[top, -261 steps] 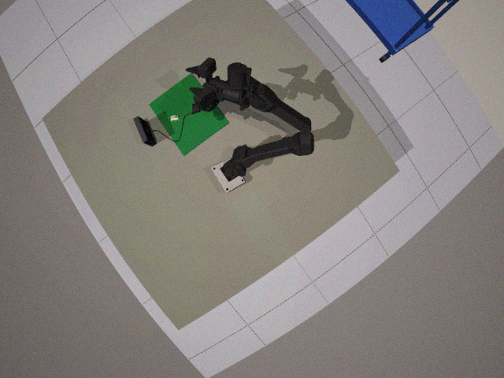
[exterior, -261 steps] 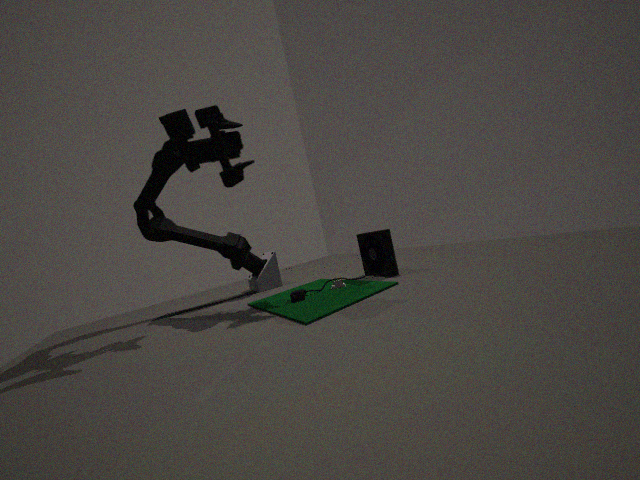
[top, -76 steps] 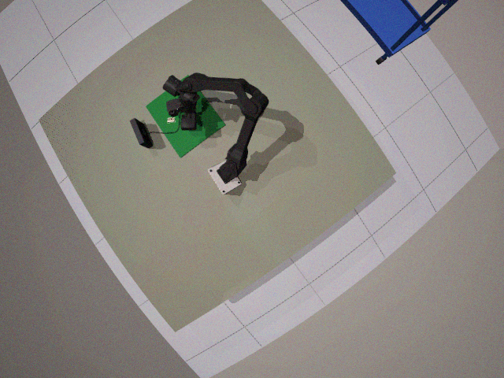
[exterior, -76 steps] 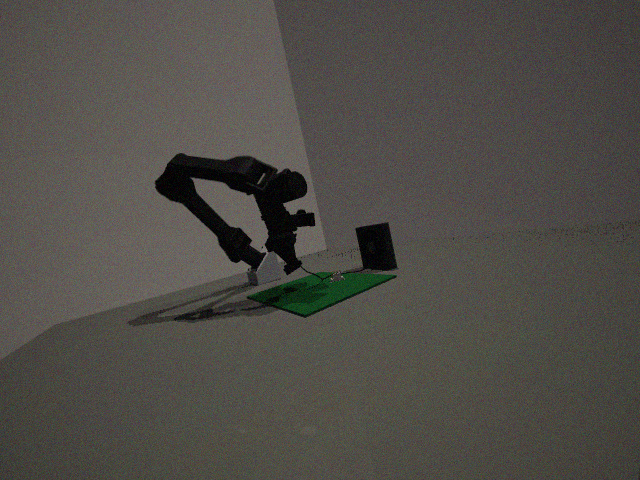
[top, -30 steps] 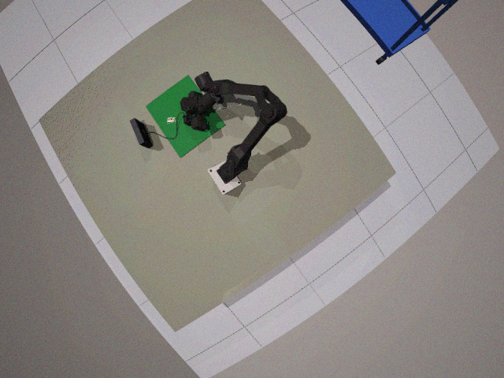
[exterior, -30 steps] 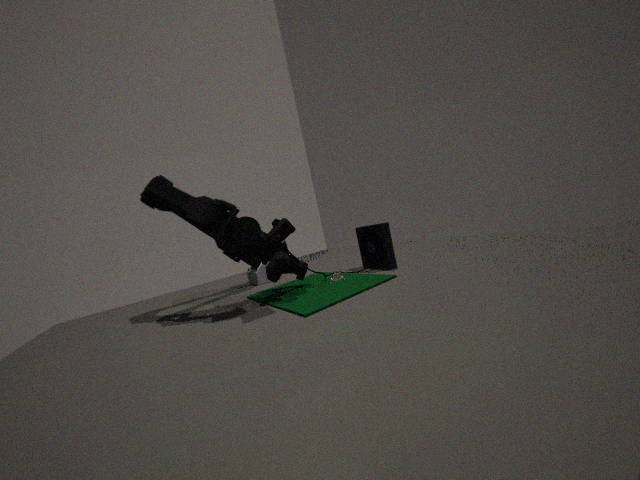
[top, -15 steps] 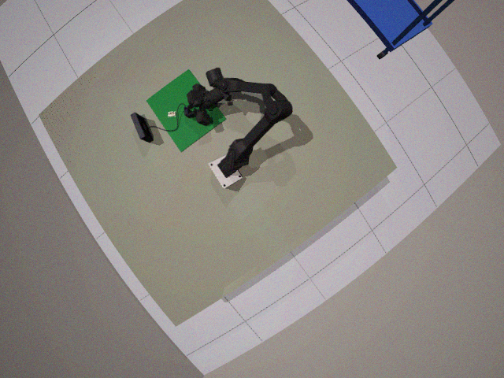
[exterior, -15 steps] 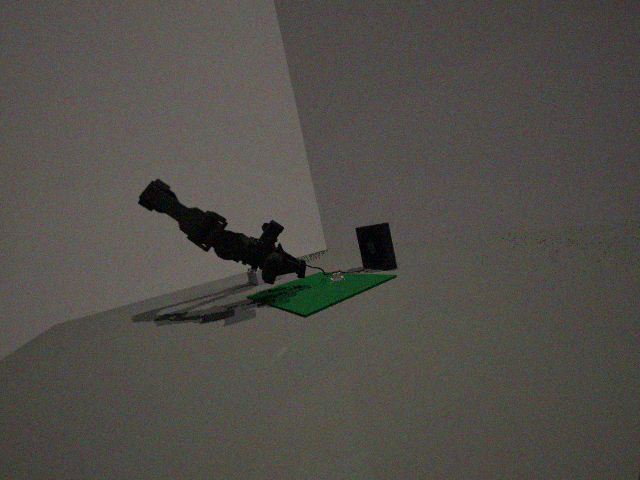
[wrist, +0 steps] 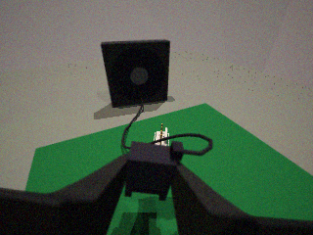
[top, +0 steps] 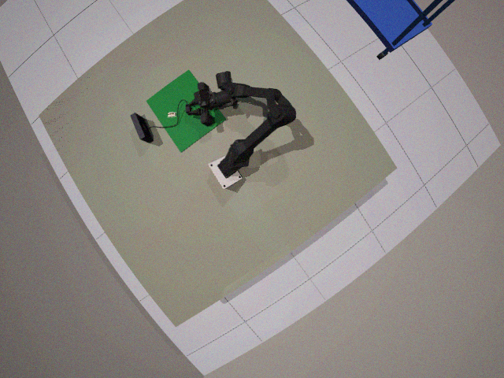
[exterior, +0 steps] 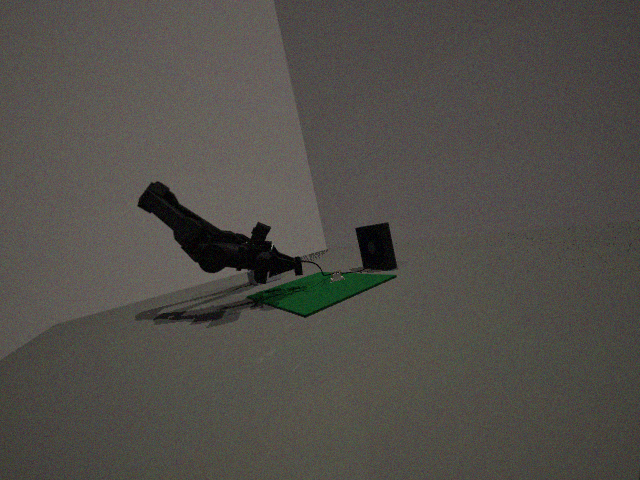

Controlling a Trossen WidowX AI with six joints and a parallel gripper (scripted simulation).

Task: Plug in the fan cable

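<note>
Right now my gripper tip is 30 mm short of the green board, 10 mm to the right of it and 80 mm above it. From my gripper tip the other things lie so: black fan (60 mm ahead, 200 mm to the left, 10 mm below); black plug (10 mm below); white four-pin header (40 mm ahead, 70 mm to the left, 70 mm below).
</note>
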